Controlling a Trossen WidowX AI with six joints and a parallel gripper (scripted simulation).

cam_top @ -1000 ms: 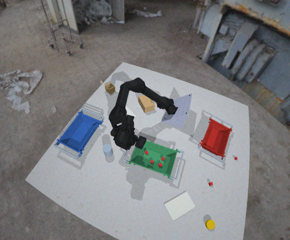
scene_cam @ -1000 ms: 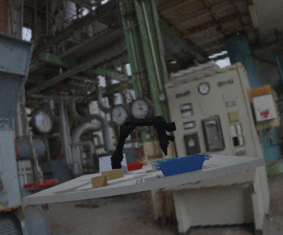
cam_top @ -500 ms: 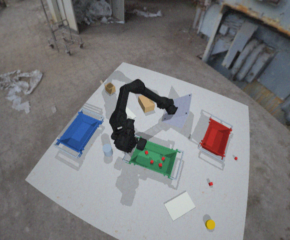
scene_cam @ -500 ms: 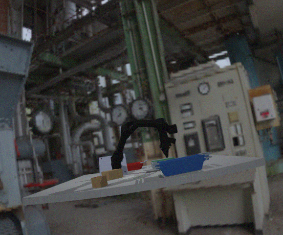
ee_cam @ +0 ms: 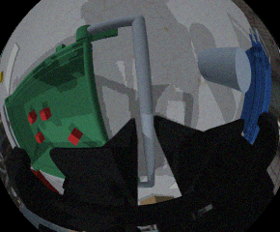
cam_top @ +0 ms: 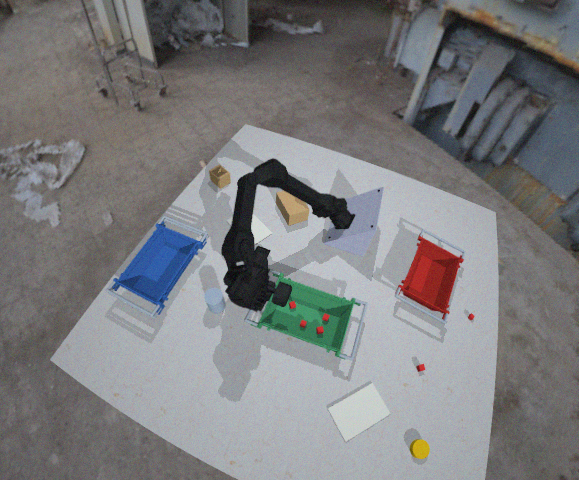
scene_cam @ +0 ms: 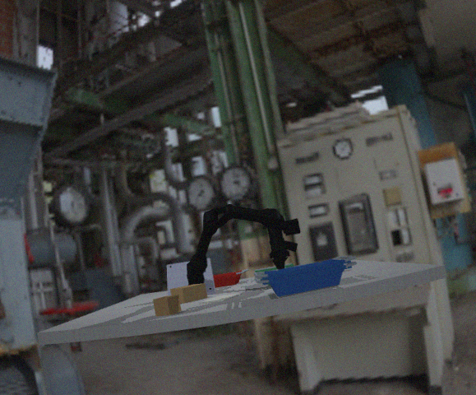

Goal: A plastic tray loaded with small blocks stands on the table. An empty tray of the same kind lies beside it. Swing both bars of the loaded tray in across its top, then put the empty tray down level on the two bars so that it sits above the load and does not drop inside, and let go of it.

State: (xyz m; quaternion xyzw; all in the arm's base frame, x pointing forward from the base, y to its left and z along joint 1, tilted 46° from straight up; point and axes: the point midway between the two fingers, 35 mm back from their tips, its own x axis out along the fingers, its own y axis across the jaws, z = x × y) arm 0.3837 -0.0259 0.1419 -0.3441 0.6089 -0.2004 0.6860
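Right now the red tray is 47 cm to the left of my gripper tip, 36 cm behind it and 1 cm above it. From my gripper tip the other things lie so: grey cylinder 11 cm to the right, 8 cm ahead; then yellow disc 61 cm to the left, 17 cm ahead, 3 cm below.
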